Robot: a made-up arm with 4 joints.
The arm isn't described. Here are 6 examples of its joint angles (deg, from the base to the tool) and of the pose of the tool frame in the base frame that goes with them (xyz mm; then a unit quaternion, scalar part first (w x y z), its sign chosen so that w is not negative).
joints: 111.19 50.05 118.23 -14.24
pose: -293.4 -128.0 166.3 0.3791 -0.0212 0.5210 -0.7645
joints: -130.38 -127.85 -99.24 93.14
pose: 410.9 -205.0 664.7 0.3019 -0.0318 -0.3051 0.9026
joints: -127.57 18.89 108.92 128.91
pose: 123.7 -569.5 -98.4 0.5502 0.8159 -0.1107 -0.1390
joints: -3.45 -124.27 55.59 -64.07
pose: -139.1 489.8 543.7 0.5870 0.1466 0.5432 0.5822
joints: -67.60 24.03 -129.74 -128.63
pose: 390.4 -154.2 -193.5 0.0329 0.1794 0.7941 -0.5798
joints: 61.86 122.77 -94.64 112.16
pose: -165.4 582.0 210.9 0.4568 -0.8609 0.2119 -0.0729
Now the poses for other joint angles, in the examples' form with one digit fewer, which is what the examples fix.
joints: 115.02 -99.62 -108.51 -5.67
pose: -292 -281 206 0.608 -0.740 -0.285 0.023
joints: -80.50 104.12 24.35 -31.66
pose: 500 -4 219 0.351 -0.749 -0.384 -0.410
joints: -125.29 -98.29 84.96 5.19
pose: 353 -106 224 0.580 0.757 -0.207 -0.216
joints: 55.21 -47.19 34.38 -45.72
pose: -570 80 204 0.571 -0.319 0.112 0.748
